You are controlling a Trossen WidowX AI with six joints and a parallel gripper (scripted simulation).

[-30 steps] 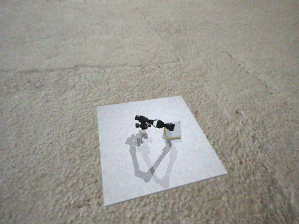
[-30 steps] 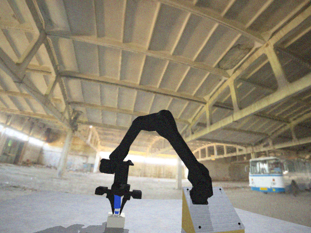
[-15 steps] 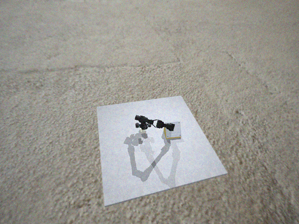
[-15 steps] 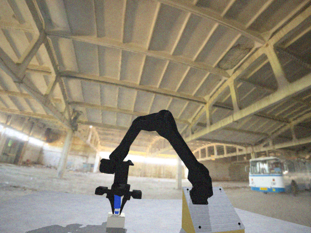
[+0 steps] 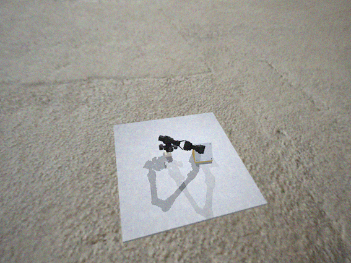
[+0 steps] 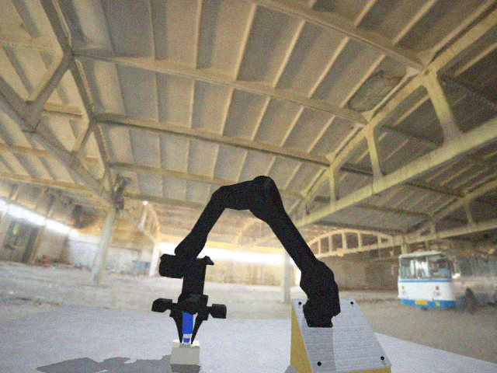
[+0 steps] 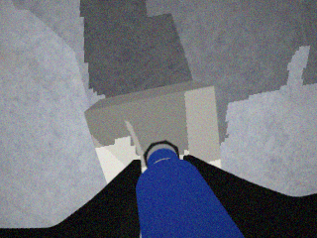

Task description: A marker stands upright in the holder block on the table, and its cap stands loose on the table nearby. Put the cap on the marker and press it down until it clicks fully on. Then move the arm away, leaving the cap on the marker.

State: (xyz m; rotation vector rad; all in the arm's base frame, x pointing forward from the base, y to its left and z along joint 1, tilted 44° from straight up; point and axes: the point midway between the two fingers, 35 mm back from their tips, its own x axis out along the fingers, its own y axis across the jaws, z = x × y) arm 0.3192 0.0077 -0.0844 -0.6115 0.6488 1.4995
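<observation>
My gripper tip is now 2 cm above the beige holder block. Also, from my gripper tip: blue cap 5 cm above.
</observation>
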